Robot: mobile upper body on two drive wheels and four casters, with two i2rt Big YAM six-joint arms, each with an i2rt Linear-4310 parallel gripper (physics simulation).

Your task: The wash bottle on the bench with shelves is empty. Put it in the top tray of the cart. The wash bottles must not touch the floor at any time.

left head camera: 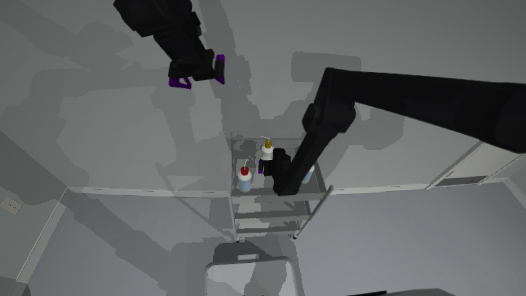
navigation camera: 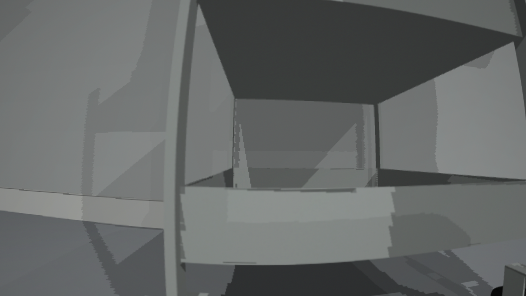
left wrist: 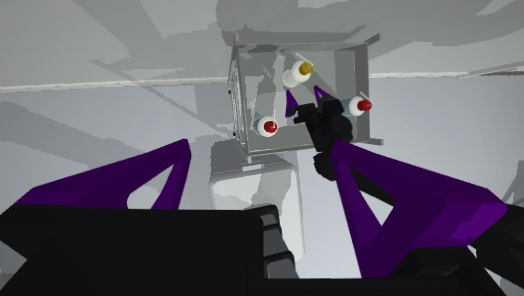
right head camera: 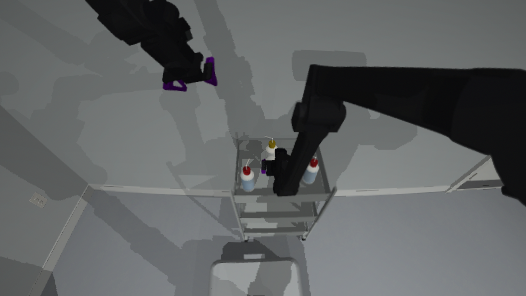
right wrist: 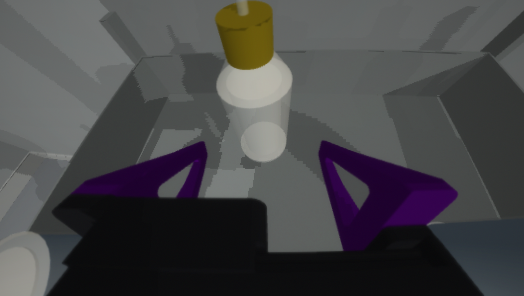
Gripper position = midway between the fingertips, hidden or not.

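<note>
A door (right head camera: 484,170) is there for me to see, and so is a steel three-tray cart (navigation camera: 241,216). The cart is visible in the right wrist view (right wrist: 444,113) too. As for my own hands, I can see my right gripper (right wrist: 262,147), and I can see my left gripper (left head camera: 207,84). The left gripper also appears in the left wrist view (left wrist: 261,147) and in the right head camera view (right head camera: 201,86).
</note>
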